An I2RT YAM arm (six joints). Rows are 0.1 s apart.
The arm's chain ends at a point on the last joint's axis. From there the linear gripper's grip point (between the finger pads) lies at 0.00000 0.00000 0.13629 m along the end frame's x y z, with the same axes.
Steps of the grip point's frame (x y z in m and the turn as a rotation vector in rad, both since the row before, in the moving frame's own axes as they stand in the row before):
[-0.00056, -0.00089, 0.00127, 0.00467, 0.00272, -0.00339]
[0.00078, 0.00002, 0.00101, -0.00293, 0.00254, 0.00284]
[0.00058, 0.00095, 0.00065, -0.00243, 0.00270, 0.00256]
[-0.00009, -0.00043, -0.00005, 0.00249, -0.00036, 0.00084]
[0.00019, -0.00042, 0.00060, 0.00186, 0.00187, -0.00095]
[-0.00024, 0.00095, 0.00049, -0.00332, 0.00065, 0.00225]
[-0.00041, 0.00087, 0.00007, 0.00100, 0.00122, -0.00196]
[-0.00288, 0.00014, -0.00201, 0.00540, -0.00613, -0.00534]
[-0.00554, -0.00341, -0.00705, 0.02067, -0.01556, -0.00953]
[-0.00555, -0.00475, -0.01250, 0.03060, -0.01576, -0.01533]
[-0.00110, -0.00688, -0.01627, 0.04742, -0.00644, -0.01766]
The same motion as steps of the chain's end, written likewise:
[-0.00093, -0.00025, 0.00127, 0.00467, 0.00272, -0.00339]
[0.00043, -0.00038, 0.00101, -0.00293, 0.00254, 0.00284]
[0.00021, 0.00062, 0.00065, -0.00243, 0.00270, 0.00256]
[-0.00004, -0.00009, -0.00005, 0.00249, -0.00036, 0.00084]
[-0.00006, -0.00017, 0.00060, 0.00186, 0.00187, -0.00095]
[-0.00033, 0.00050, 0.00049, -0.00332, 0.00065, 0.00225]
[-0.00058, 0.00101, 0.00007, 0.00100, 0.00122, -0.00196]
[-0.00204, 0.00087, -0.00201, 0.00540, -0.00613, -0.00534]
[-0.00341, -0.00060, -0.00700, 0.02067, -0.01556, -0.00953]
[-0.00337, -0.00060, -0.01242, 0.03060, -0.01576, -0.01533]
[-0.00017, -0.00043, -0.01611, 0.04742, -0.00644, -0.01766]

